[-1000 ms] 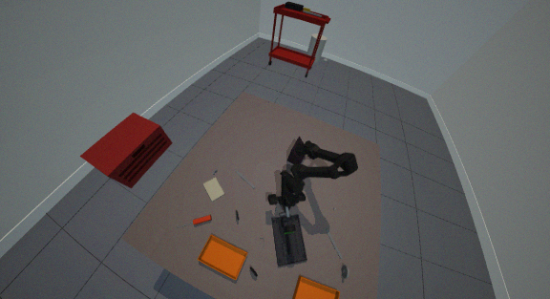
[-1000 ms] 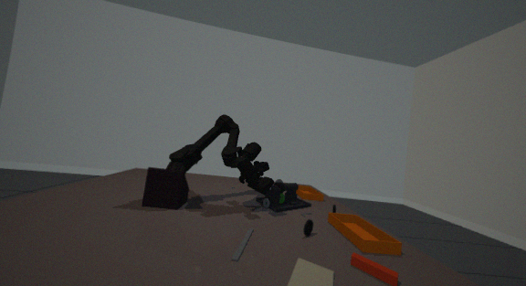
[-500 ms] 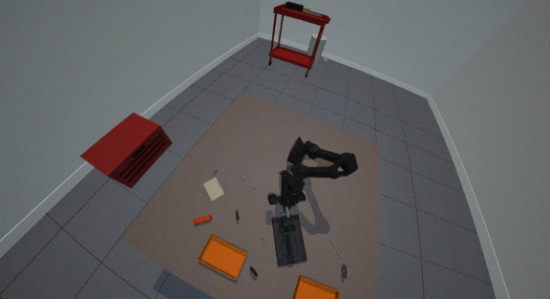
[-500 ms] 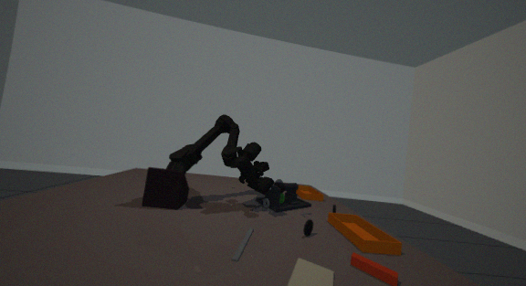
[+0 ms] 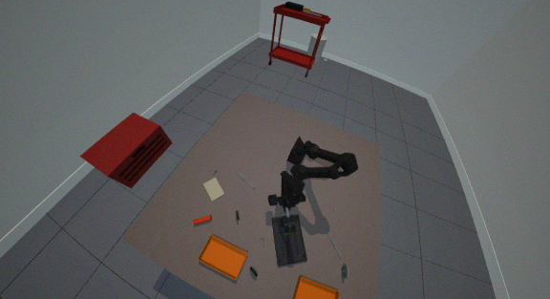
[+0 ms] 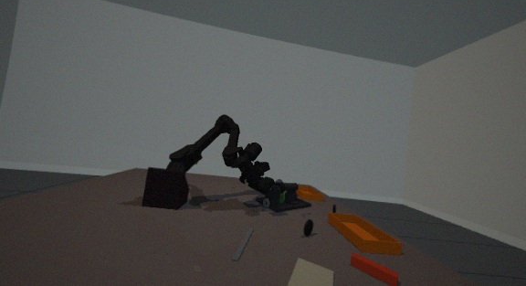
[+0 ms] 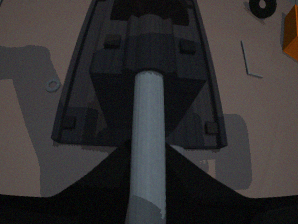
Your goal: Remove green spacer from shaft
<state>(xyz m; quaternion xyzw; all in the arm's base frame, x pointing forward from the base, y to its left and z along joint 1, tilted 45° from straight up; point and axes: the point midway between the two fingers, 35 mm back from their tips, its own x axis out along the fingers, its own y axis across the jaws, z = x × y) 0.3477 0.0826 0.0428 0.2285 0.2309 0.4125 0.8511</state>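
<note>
Right now my gripper tip is 8 cm short of the green spacer, 6 cm to the right of it and 2 cm above it. Round my gripper tip: pale grey shaft (2 cm ahead, 2 cm to the left, 2 cm above); beige card (9 cm ahead, 42 cm to the right, 5 cm below).
</note>
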